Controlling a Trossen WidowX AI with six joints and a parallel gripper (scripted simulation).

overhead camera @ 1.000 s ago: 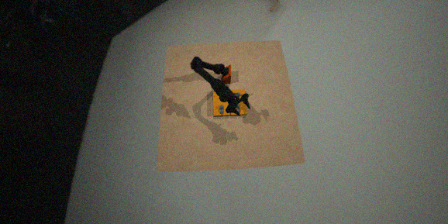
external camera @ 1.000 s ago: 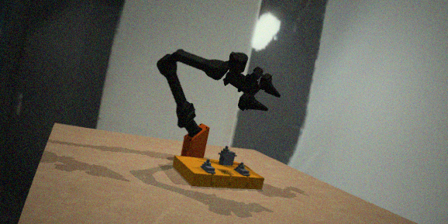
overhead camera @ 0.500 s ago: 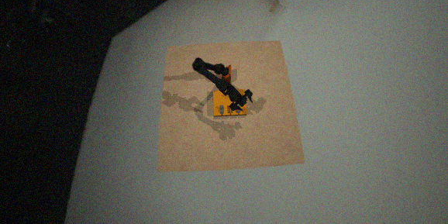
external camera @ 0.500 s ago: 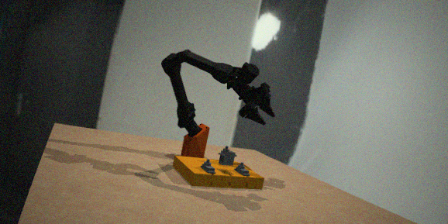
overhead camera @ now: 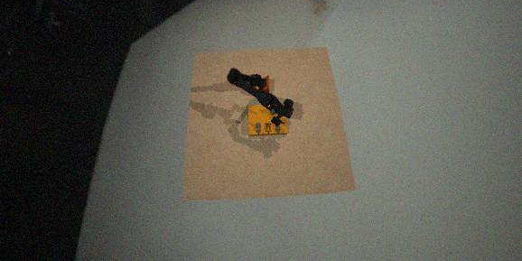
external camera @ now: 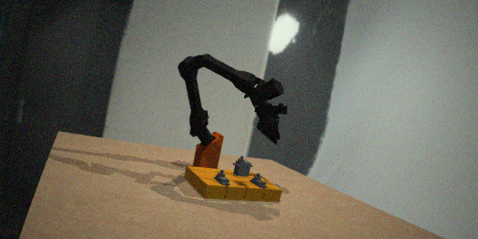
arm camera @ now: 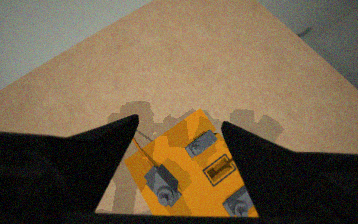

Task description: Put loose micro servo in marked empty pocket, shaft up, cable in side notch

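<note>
Now: the orange deck 19 cm below my gripper tip, 14 cm to the right of it and 9 cm behind it.
</note>
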